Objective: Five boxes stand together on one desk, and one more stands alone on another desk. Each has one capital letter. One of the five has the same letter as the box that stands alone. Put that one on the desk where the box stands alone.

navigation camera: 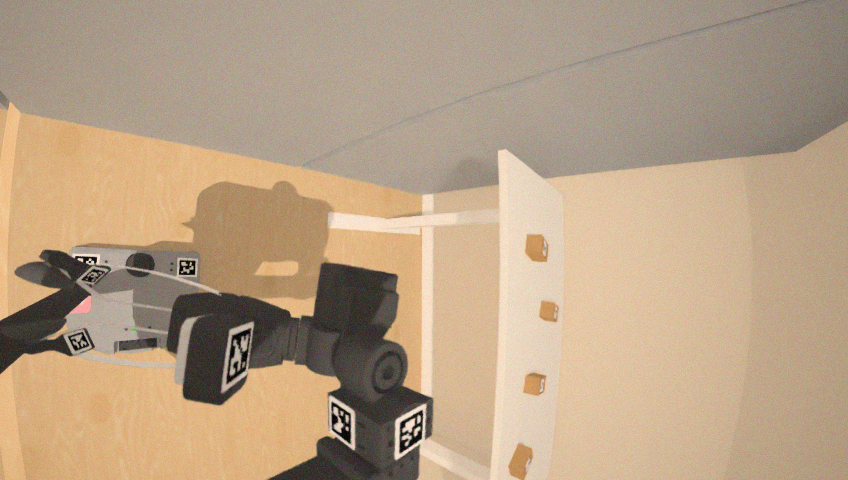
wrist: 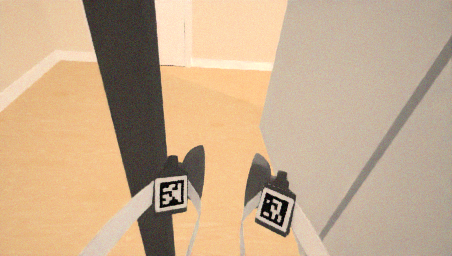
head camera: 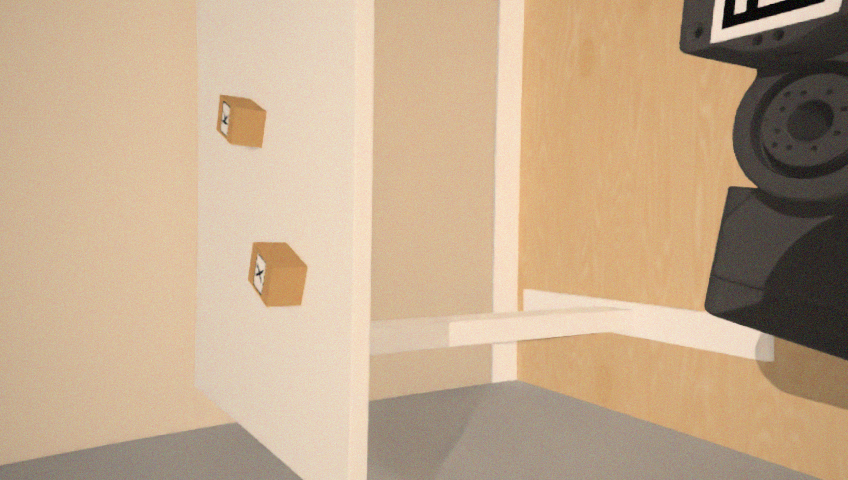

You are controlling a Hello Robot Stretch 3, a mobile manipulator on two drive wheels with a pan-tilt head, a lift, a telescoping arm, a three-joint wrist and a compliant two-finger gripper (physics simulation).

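Observation:
Several brown boxes stand in a row on the white desk. In the head view, one box shows an X on its white label. Another box has a label too slanted and blurred to read surely. In the navigation view I see a box, a second box, a third box and a fourth box; their letters are too small to read. My gripper is open and empty, away from the desk and boxes. The lone box and its desk do not show.
White desk legs stand on the wooden floor. A grey wall runs past the desk's end. In the wrist view, a dark post stands left, a grey surface right and a white door far ahead.

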